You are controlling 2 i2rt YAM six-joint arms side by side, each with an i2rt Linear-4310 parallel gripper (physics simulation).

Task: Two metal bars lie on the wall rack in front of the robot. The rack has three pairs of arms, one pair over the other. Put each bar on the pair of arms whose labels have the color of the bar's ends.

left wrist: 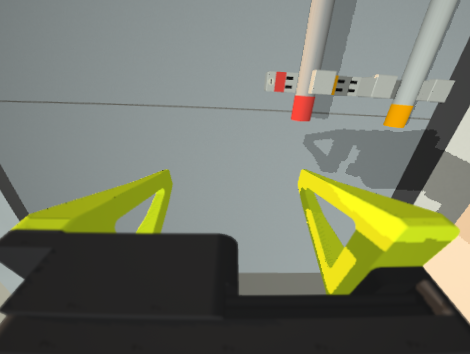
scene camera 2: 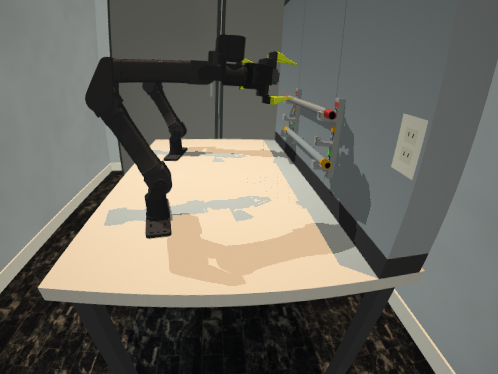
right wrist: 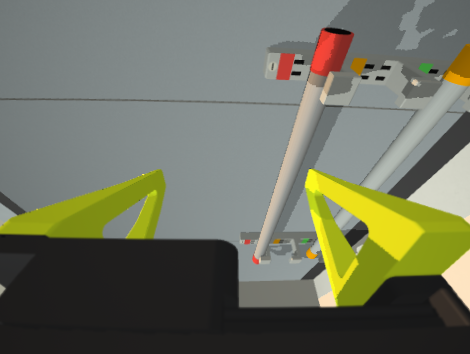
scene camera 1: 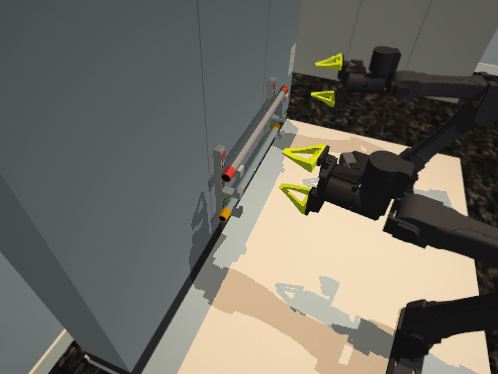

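Pixels of known places: left gripper, fingertip midpoint: (left wrist: 235,176) (scene camera 1: 281,169); right gripper, fingertip midpoint: (scene camera 2: 294,81) (right wrist: 235,177) (scene camera 1: 312,79); left arm's base, origin of the base link: (scene camera 2: 176,154) (scene camera 1: 408,347); right arm's base, origin of the base link: (scene camera 2: 158,217).
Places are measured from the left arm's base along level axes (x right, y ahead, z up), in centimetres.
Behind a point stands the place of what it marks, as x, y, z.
The red-ended bar (scene camera 1: 256,131) @[19.9, 55.9, 31.7] (scene camera 2: 309,105) @[33.2, 57.4, 31.1] (left wrist: 314,50) @[8.2, 53.3, 31.0] (right wrist: 295,145) @[38.4, 58.4, 31.4] lies on the top, red-labelled pair of arms of the wall rack (scene camera 1: 218,165) (scene camera 2: 340,120). The orange-ended bar (scene camera 1: 257,160) @[25.6, 57.8, 16.6] (scene camera 2: 306,146) @[31.3, 58.4, 16.3] (left wrist: 431,45) @[9.7, 54.7, 16.0] (right wrist: 400,140) @[37.9, 60.2, 16.8] lies on the lowest pair, by the green labels. The middle pair, with orange labels, is empty. My left gripper (scene camera 1: 282,169) @[0.1, 39.3, 39.9] (left wrist: 235,176) @[0.1, 39.3, 39.9] is open and empty, out from the wall beyond one end of the bars; the right arm partly hides it in scene camera 2. My right gripper (scene camera 1: 314,79) @[44.2, 50.1, 38.8] (scene camera 2: 294,81) @[44.2, 50.1, 38.8] (right wrist: 235,177) @[44.2, 50.1, 38.8] is open and empty, in front of the rack's other end.
The wall (scene camera 1: 135,125) @[-20.9, 54.7, 56.3] (scene camera 2: 310,50) @[11.6, 59.9, 51.6] stands directly behind the rack. The table (scene camera 1: 270,250) @[7.8, 42.3, 0.0] (scene camera 2: 220,180) @[29.2, 27.4, 0.0] lies below the rack and arms, with arm shadows across it. A wall outlet plate (scene camera 2: 410,145) @[75.1, 70.0, 30.2] is at the right in scene camera 2.
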